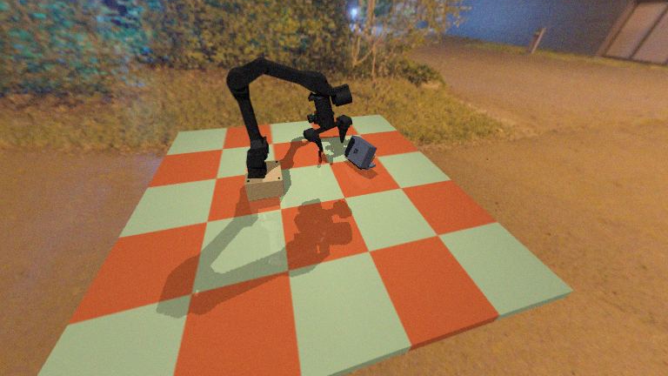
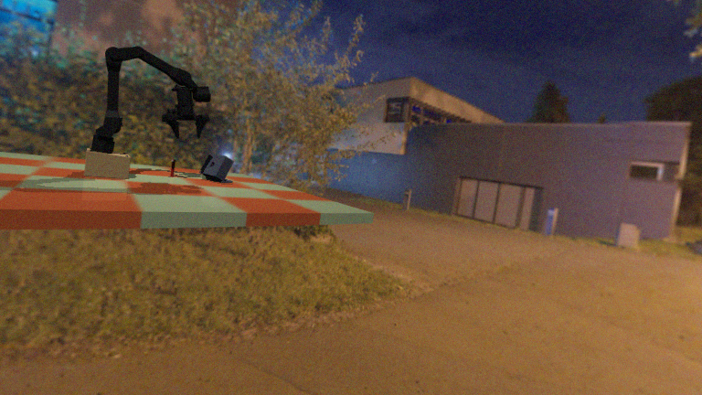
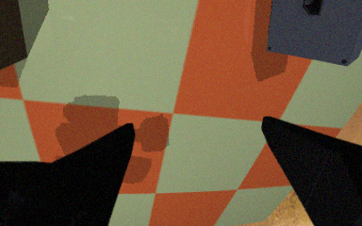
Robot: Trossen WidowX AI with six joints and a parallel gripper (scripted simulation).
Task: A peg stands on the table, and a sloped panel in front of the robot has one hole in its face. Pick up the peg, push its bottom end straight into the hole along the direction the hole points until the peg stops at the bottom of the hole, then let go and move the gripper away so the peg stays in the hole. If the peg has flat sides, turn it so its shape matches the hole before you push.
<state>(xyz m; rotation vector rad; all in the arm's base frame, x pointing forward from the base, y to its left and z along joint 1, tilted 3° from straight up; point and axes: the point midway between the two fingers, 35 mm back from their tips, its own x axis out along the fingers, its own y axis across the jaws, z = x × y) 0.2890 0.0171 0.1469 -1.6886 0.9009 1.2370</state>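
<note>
Right now the peg is 17 cm to the left of my gripper tip, 13 cm below it and 3 cm behind it. Round my gripper tip: dark sloped panel 16 cm ahead, 15 cm to the left, 12 cm below.
</note>
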